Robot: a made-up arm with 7 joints.
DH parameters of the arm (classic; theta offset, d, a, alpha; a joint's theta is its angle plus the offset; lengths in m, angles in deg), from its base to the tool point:
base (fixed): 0 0.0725 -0.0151 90
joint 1: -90 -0.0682 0.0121 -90
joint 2: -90 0.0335 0.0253 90
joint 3: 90 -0.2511 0.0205 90
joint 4: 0 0.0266 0.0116 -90
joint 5: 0 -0.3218 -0.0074 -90
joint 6: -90 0.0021 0.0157 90
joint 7: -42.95 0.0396 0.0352 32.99
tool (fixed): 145.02 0.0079 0 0
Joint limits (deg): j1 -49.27..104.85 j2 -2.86..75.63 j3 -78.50..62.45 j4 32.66..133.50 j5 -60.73..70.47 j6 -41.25..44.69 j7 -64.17..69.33
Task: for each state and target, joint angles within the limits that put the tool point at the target. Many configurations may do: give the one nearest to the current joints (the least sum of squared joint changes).
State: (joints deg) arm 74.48 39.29 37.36 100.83 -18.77 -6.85 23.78
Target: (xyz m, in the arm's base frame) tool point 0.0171 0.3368 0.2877
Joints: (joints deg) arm 79.67 45.59 54.00 114.31 -22.78 -4.13 26.66
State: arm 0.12 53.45 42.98 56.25 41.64 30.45 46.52
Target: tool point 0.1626 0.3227 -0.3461
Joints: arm -2.78 30.83 32.07 36.21 41.80 14.64 45.58
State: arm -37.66 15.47 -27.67 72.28 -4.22 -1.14 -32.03
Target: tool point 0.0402 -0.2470 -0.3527
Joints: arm -21.17 -2.86 -46.78 74.27 0.78 -14.36 -40.97
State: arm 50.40 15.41 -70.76 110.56 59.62 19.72 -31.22
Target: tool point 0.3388 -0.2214 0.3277
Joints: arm 96.99 1.70 -41.39 68.70 51.77 -3.53 -48.31
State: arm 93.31 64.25 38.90 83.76 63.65 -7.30 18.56
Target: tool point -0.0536 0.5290 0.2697
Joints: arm 99.94 75.26 62.45 48.98 50.15 -0.49 27.76
